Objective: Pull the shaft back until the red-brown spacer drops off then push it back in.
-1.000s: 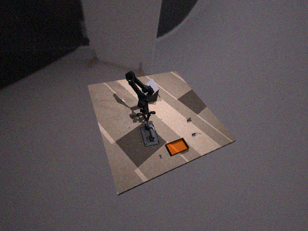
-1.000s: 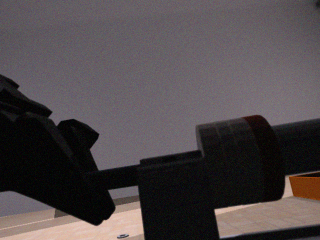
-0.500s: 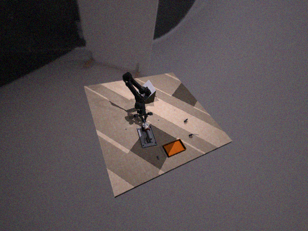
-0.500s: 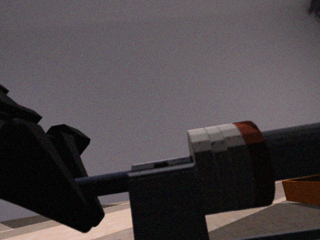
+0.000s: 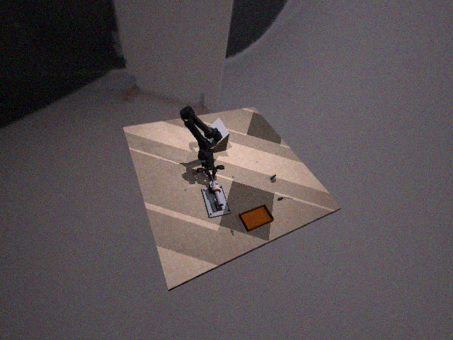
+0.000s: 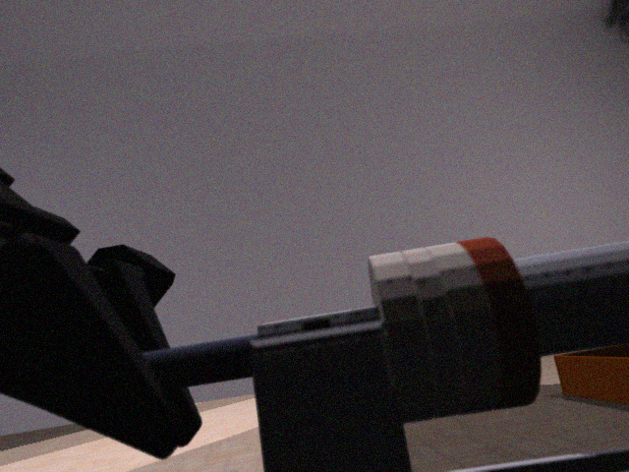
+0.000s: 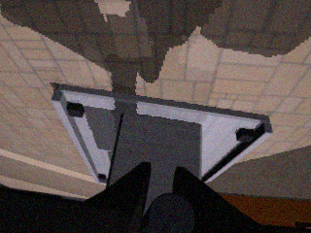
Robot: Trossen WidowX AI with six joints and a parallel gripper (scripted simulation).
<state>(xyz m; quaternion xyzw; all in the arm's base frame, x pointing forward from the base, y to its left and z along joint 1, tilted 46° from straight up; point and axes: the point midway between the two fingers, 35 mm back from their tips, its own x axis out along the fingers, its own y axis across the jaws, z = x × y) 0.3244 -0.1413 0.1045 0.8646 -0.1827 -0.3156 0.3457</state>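
The blue-grey shaft lies 50 mm ahead of my gripper tip and 20 mm above it. Round my gripper tip: orange tray: 340 mm ahead, 190 mm to the left, 50 mm below; then red-brown spacer: 110 mm ahead, 20 mm above, 10 mm to the right.
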